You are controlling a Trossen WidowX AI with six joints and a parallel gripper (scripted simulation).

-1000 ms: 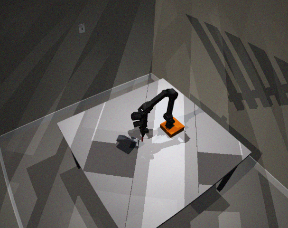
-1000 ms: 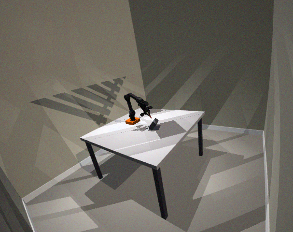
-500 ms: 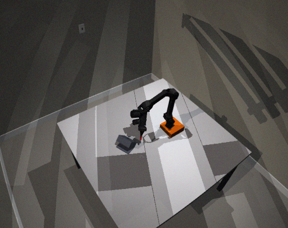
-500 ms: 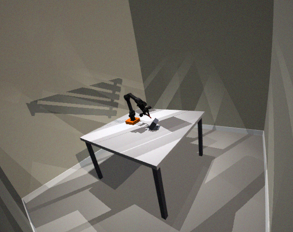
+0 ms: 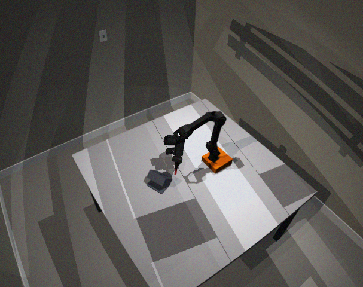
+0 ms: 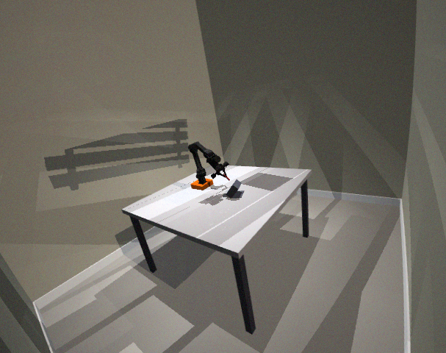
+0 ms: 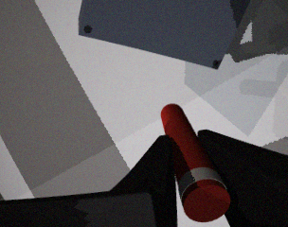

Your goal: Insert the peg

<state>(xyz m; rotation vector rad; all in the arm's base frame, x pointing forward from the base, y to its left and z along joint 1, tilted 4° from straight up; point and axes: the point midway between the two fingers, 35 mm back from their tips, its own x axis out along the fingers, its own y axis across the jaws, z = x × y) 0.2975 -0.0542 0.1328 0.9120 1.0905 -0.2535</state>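
The grey sloped panel is 9 cm ahead of my gripper tip, 8 cm below it and 6 cm to the right of it. The rest, counted from my gripper tip: red peg: 1 cm behind, 1 cm above.
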